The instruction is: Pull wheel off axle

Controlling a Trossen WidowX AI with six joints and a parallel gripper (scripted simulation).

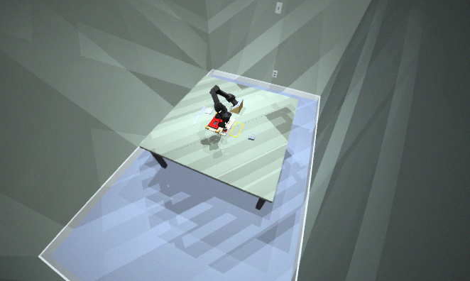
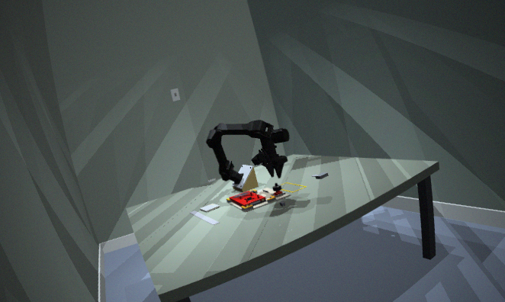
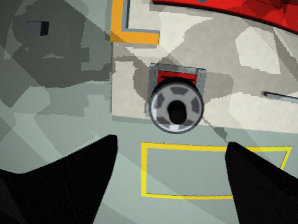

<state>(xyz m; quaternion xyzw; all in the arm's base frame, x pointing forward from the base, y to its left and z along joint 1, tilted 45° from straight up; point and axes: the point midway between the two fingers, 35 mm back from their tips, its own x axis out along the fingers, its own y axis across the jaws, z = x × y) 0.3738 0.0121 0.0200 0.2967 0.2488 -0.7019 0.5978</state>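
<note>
Now: gripper tip 1 cm to the left of the dark wheel and 5 cm above it. From my gripper tip the other things lie so: flat grey strip 13 cm behind, 35 cm to the right, 9 cm below; then upright axle 1 cm to the right, 5 cm below; then grey block 1 cm ahead, 27 cm to the left, 8 cm below.
</note>
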